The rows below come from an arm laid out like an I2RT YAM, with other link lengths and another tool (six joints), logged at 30 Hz.
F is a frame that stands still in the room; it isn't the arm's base.
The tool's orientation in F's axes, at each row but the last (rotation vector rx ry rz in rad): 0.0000, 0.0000, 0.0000; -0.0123, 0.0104, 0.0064; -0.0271, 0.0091, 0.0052; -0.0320, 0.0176, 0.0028; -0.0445, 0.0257, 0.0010; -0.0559, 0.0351, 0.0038
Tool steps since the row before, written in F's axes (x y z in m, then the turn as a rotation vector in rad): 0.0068, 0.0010, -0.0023, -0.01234, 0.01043, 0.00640; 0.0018, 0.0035, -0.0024, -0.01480, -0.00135, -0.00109; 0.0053, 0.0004, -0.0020, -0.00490, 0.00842, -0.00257; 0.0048, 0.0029, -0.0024, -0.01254, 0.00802, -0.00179; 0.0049, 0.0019, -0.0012, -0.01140, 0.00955, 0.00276; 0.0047, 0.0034, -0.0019, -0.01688, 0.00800, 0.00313
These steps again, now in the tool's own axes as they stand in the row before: 0.0068, 0.0010, -0.0023, -0.01234, 0.01043, 0.00640; 0.0018, 0.0035, -0.0023, -0.01480, -0.00124, -0.00126; 0.0053, 0.0004, -0.0019, -0.00483, 0.00851, -0.00238; 0.0048, 0.0030, -0.0022, -0.01249, 0.00811, -0.00175; 0.0049, 0.0019, -0.0010, -0.01146, 0.00944, 0.00289; 0.0048, 0.0035, -0.0015, -0.01696, 0.00789, 0.00298
